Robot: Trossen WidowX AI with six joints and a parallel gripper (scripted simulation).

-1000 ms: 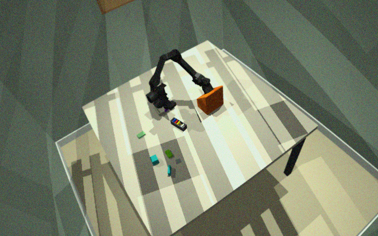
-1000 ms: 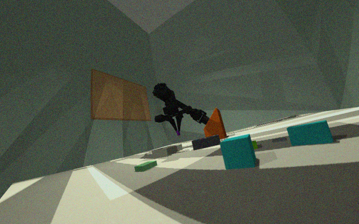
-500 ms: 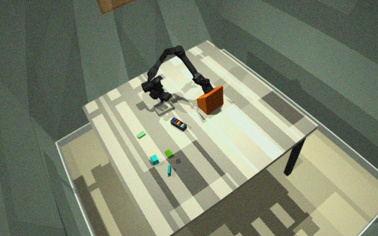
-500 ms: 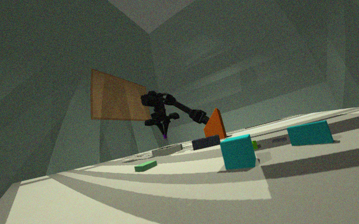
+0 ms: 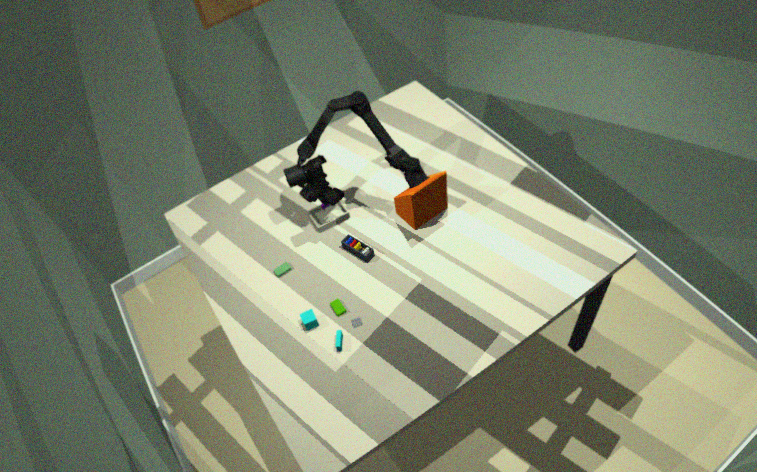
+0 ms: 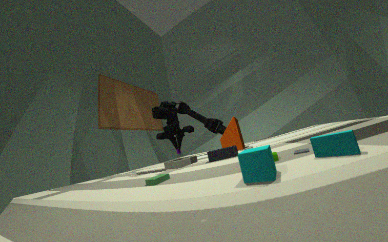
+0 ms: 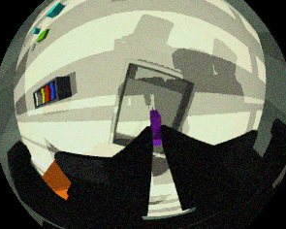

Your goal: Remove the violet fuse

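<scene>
Right now my gripper tip is 1 cm above the violet fuse. From my gripper tip the other things lie so: red fuse 3 cm ahead, 19 cm to the left, 5 cm below; grey tray 7 cm below; blue fuse 3 cm ahead, 17 cm to the left, 5 cm below.
</scene>
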